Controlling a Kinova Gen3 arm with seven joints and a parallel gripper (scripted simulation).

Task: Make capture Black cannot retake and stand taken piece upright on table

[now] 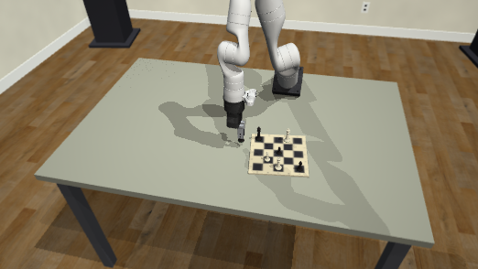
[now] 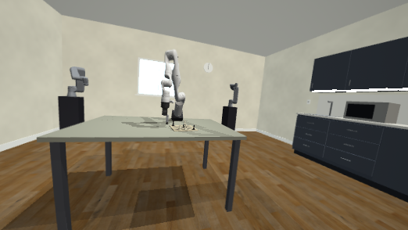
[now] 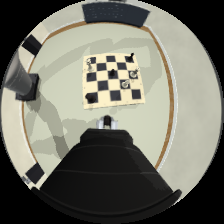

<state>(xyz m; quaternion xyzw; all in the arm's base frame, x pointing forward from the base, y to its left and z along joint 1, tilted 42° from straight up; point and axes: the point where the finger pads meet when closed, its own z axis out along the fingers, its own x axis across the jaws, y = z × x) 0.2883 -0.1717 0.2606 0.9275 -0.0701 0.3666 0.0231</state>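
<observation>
Now: hand 4 cm short of the chessboard, 15 cm to the right of it and 7 cm above it.
</observation>
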